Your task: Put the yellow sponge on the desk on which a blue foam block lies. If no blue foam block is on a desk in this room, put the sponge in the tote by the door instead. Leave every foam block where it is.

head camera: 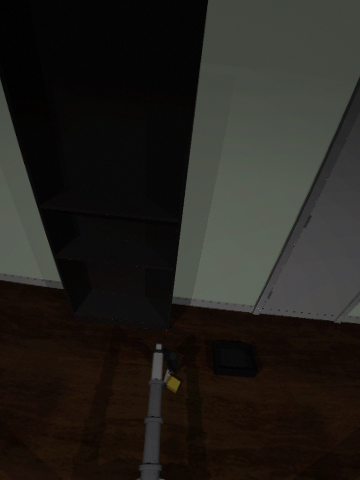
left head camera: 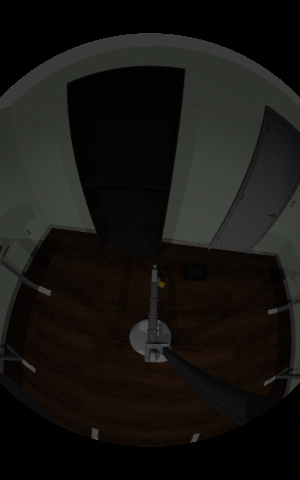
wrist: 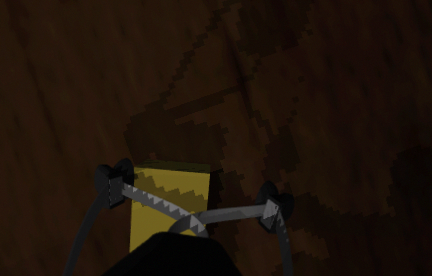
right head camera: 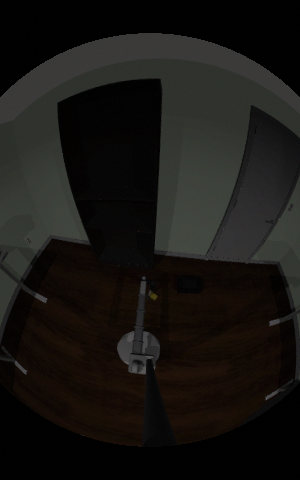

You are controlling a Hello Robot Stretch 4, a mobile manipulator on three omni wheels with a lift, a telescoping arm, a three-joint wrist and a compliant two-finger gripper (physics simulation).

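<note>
The yellow sponge lies on the dark wooden floor beside the end of the arm. My gripper is open. In the wrist view the sponge shows between its fingertips, close to the left one and well apart from the right one; the gripper body hides the sponge's near end. A dark, low, open-topped tote stands on the floor to the right of the gripper, in front of the wall near the door. No desk or blue foam block can be made out.
A tall black bookshelf stands against the wall beyond the arm. A grey door is at the right. Pale furniture legs or bars show at both sides of the left and right head views.
</note>
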